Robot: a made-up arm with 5 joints. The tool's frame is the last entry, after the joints.
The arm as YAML. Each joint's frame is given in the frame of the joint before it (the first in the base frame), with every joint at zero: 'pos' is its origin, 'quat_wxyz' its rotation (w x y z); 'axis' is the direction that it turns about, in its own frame. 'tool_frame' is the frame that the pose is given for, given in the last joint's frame.
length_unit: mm
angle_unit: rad
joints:
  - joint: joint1
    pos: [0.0, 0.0, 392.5]
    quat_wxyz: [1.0, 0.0, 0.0, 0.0]
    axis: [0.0, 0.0, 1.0]
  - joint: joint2
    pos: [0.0, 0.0, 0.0]
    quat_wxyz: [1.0, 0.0, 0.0, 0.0]
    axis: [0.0, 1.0, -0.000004]
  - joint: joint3
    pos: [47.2, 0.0, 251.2]
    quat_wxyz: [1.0, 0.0, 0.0, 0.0]
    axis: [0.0, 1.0, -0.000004]
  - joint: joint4
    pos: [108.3, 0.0, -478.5]
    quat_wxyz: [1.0, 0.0, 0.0, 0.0]
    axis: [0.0, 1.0, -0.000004]
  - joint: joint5
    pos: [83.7, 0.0, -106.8]
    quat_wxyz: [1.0, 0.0, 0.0, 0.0]
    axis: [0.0, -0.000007, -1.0]
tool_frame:
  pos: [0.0, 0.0, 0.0]
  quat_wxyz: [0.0, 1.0, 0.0, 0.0]
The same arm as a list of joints. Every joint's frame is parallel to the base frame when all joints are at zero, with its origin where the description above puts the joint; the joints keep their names.
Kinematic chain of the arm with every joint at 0, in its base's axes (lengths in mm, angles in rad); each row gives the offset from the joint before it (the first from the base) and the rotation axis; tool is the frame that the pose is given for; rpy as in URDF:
joint1: xyz 0 0 392.5 axis +z
joint2: xyz 0 0 0 axis +y
joint3: xyz 47.2 0 251.2 axis +y
joint4: xyz 108.3 0 -478.5 axis +y
joint5: xyz 83.7 0 -106.8 axis -z
tool: xyz 0 0 0 rpy 3.1416 0 0

